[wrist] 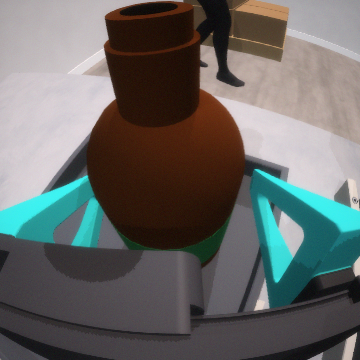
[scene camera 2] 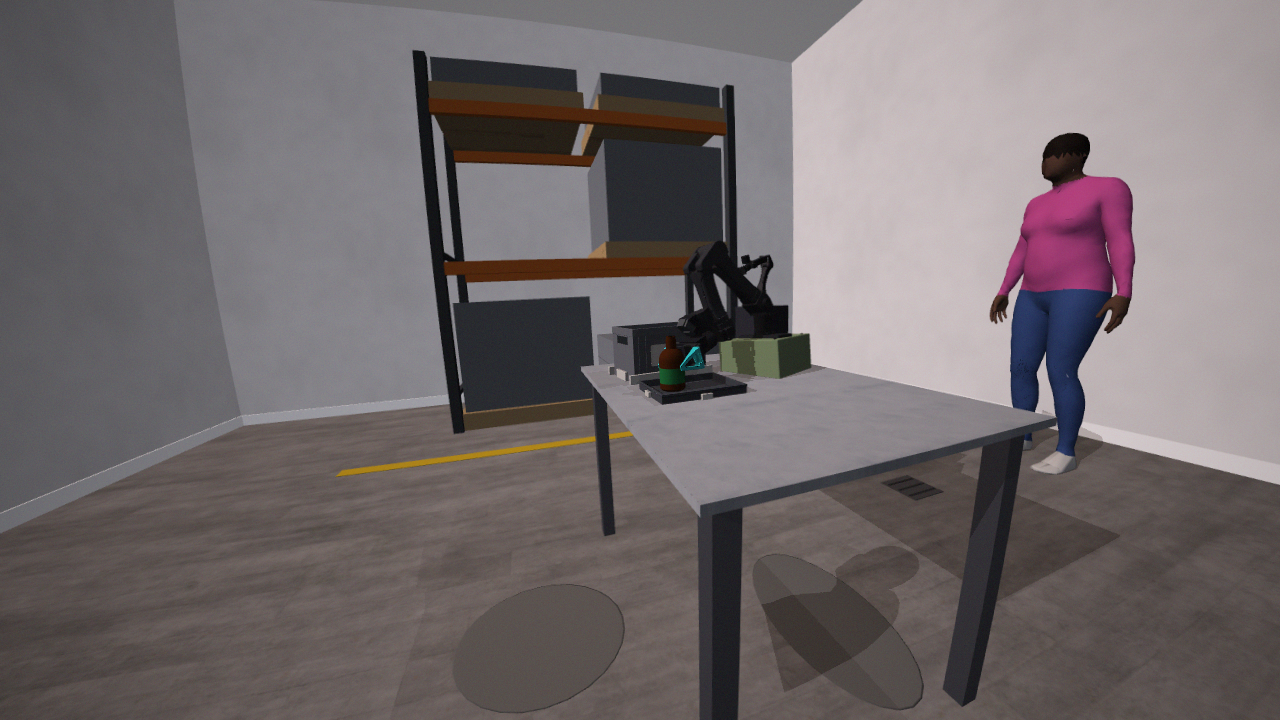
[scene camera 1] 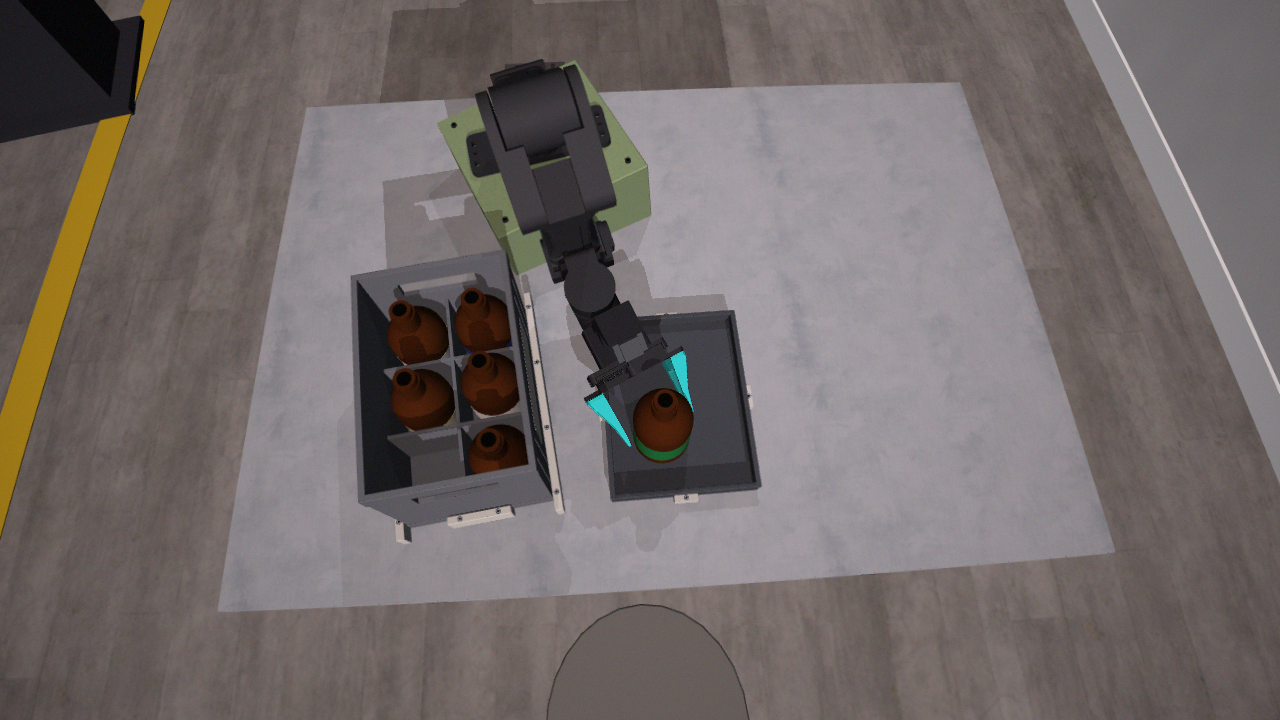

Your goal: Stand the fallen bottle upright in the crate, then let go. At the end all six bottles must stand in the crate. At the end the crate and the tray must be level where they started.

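Places are measured from the arm's base along level axes (x left, y back, z up), in metres.
Where they show: gripper, fingertip midpoint: (wrist: 177, 178) (scene camera 2: 669, 368) (scene camera 1: 661, 429); arm's base, link origin: (scene camera 2: 764, 337).
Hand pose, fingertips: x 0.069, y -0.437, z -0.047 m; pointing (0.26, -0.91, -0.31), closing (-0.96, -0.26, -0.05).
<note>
Things, the pixels of their centre, and the offset from my fingertips. "pt": a spot on its surface instead. Level surfaces: height alone.
- brown bottle with a green label, body centre: (wrist: 166, 170) (scene camera 1: 663, 420) (scene camera 2: 671, 362) dx +0.003, dy +0.006, dz +0.014 m
- dark tray, body centre: (wrist: 118, 267) (scene camera 1: 675, 402) (scene camera 2: 690, 386) dx +0.035, dy +0.048, dz -0.056 m
- grey crate, body centre: (scene camera 1: 456, 392) (scene camera 2: 658, 349) dx -0.237, dy +0.099, dz +0.019 m
- long white strip, surface spot: (scene camera 1: 542, 398) pt dx -0.138, dy +0.089, dz -0.038 m
- grey table, surface height: dz -0.068 m
A brown bottle with a green label (scene camera 1: 663, 422) (scene camera 2: 671, 367) (wrist: 165, 165) stands upright in the dark tray (scene camera 1: 749, 447) (scene camera 2: 728, 390). My gripper (scene camera 1: 662, 428) (scene camera 2: 691, 359) (wrist: 177, 178) is open, its cyan fingers on either side of the bottle, with a gap at the right finger in the wrist view. The grey crate (scene camera 1: 359, 394) (scene camera 2: 630, 351) stands left of the tray in scene camera 1's view. Several brown bottles stand in its compartments, such as one at the back left (scene camera 1: 417, 334) and one at the front right (scene camera 1: 497, 452). The crate's front left compartment is empty.
White blocks and a long white strip (scene camera 1: 542, 398) lie along the crate's sides. Small white blocks (scene camera 1: 685, 497) edge the tray. The arm's green base (scene camera 1: 626, 192) (scene camera 2: 765, 356) stands behind on the grey table (scene camera 1: 895, 358) (scene camera 2: 850, 420). A person (scene camera 2: 1069, 250) stands beyond the table.
</note>
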